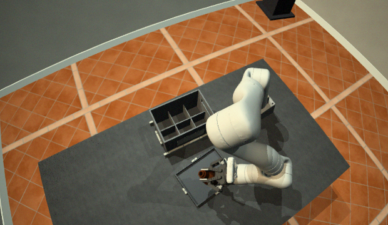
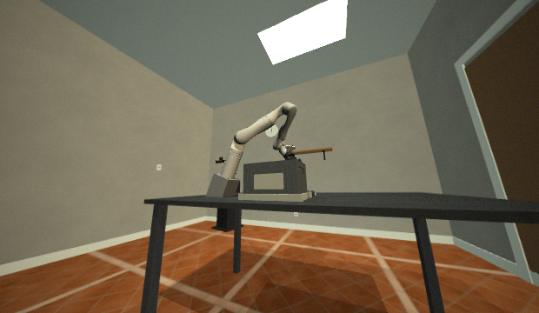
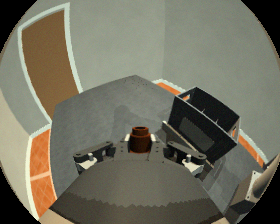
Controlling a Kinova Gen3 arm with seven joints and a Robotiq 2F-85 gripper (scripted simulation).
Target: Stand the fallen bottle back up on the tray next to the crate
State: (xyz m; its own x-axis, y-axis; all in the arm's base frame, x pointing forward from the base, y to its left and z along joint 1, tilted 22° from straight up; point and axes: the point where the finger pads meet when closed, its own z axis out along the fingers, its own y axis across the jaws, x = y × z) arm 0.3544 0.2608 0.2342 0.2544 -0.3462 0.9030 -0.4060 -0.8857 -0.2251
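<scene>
The brown bottle is 4 cm below my hand, 3 cm behind it and 1 cm to the left of it. The rest, counted from my hand: dark crate 31 cm to the right, 12 cm below; dark tray 19 cm below, 3 cm behind, 2 cm to the right.
</scene>
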